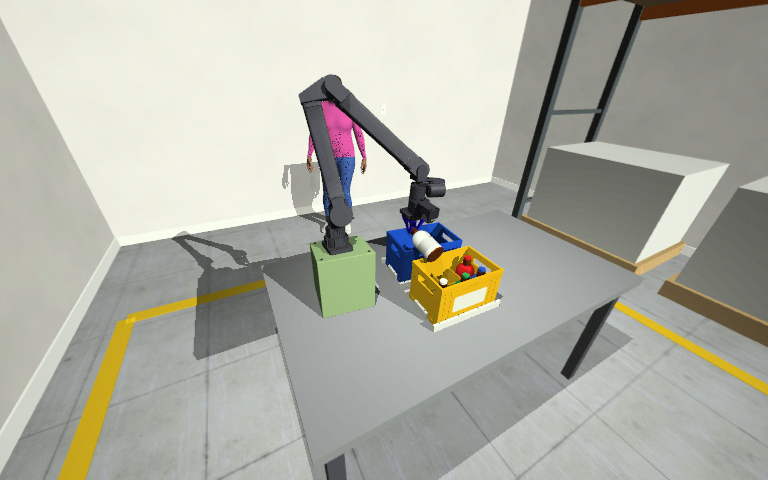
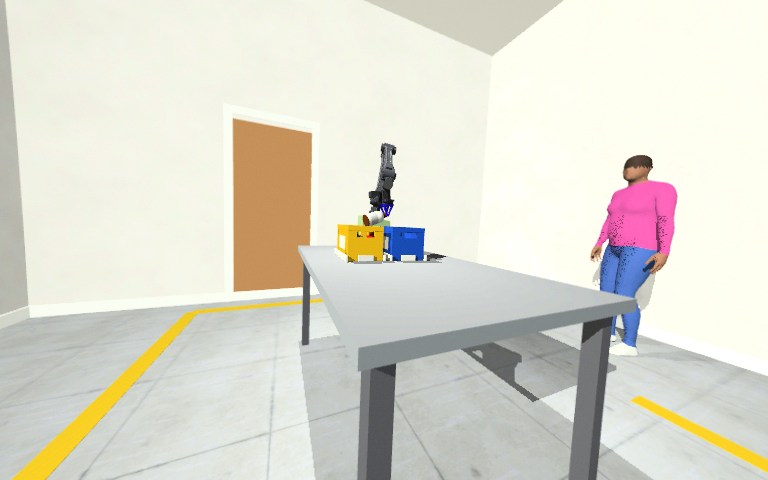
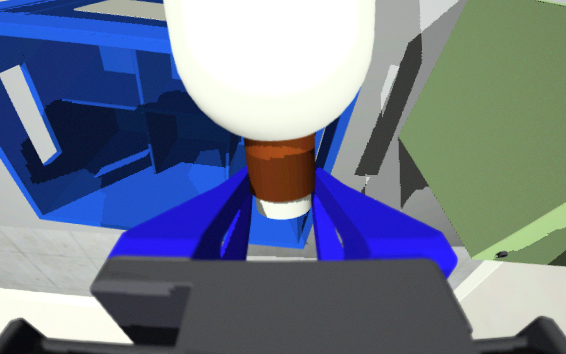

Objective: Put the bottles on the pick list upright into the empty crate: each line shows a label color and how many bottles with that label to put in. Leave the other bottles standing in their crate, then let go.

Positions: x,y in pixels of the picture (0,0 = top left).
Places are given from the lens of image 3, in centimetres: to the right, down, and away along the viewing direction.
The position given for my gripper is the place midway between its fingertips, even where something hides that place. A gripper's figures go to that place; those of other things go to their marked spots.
my gripper (image 3: 281,176): 0, 0, 13
white bottle (image 3: 275,80): 0, -3, 7
